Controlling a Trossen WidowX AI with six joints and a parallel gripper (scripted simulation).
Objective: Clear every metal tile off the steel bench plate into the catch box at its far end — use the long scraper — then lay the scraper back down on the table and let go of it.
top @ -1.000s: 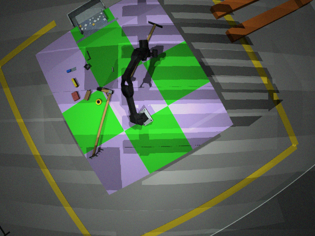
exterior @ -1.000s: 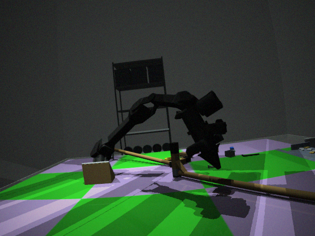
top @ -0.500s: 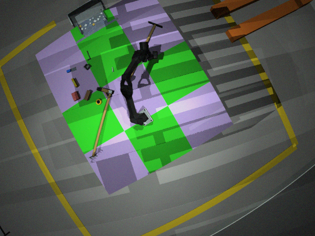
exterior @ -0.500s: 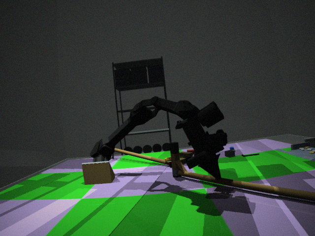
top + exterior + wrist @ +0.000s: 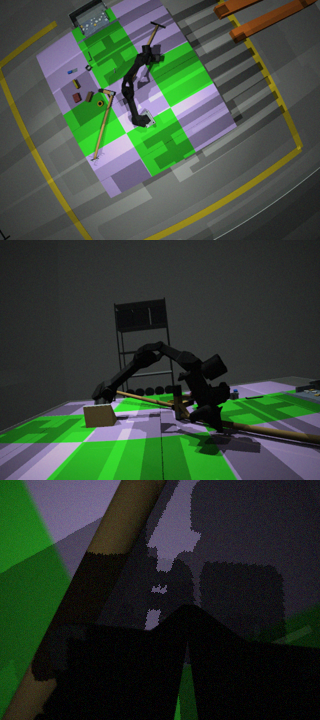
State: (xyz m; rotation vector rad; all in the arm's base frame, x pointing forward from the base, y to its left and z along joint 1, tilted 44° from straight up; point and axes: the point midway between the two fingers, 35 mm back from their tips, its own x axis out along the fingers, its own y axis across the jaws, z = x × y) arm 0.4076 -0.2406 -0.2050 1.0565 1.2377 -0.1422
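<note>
The long scraper is 60 mm ahead of my gripper tip, 50 mm above it and 10 mm to the left of it. From my gripper tip the other things lie so: wooden block (620 mm to the left, 30 mm ahead); then yellow ring (570 mm to the left, 70 mm behind); then hex key (420 mm to the left, 330 mm ahead, 10 mm below).
</note>
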